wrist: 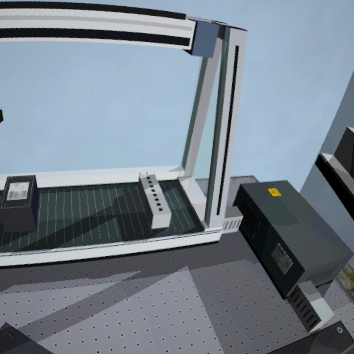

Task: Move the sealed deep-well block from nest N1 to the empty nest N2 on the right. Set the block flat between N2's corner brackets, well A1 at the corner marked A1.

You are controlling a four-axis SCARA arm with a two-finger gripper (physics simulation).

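The wrist view shows no sealed deep-well block, no nest N1 and no nest N2 that I can tell. Two dark flat shapes, one in the bottom left corner and one in the bottom right corner, stand far apart at the frame's lower edge. They look like my gripper's fingers spread wide, with nothing between them but the perforated grey table.
A white-framed enclosure stands ahead on the table, with a dark ribbed deck. On the deck are a dark labelled box and a grey slotted rack. A dark instrument case with a yellow sticker lies to the right.
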